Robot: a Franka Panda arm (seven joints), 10 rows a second.
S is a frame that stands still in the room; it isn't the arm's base.
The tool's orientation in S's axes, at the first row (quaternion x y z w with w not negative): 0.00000 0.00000 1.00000 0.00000
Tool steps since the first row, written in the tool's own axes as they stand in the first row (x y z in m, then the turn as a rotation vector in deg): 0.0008 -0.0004 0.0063 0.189 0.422 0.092; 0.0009 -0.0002 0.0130 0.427 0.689 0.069; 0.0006 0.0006 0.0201 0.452 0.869 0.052; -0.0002 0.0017 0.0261 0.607 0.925 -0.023; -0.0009 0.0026 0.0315 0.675 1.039 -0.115; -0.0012 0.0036 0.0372 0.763 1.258 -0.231; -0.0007 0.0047 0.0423 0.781 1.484 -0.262; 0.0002 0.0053 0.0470 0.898 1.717 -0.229; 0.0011 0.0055 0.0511 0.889 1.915 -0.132; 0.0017 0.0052 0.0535 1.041 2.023 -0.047; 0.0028 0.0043 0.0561 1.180 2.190 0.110; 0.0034 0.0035 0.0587 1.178 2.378 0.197; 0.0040 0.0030 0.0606 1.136 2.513 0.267
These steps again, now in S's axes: -0.0008 0.0004 0.0063 -0.189 -0.422 0.092; -0.0009 0.0002 0.0130 -0.427 -0.689 0.069; -0.0006 -0.0006 0.0201 -0.452 -0.869 0.052; 0.0002 -0.0017 0.0261 -0.607 -0.925 -0.023; 0.0009 -0.0026 0.0315 -0.675 -1.039 -0.115; 0.0012 -0.0036 0.0372 -0.763 -1.258 -0.231; 0.0007 -0.0047 0.0423 -0.781 -1.484 -0.262; -0.0002 -0.0053 0.0470 -0.898 -1.717 -0.229; -0.0011 -0.0055 0.0511 -0.889 -1.915 -0.132; -0.0017 -0.0052 0.0535 -1.041 -2.023 -0.047; -0.0028 -0.0043 0.0561 -1.180 -2.190 0.110; -0.0034 -0.0035 0.0587 -1.178 -2.378 0.197; -0.0040 -0.0030 0.0606 -1.136 -2.513 0.267
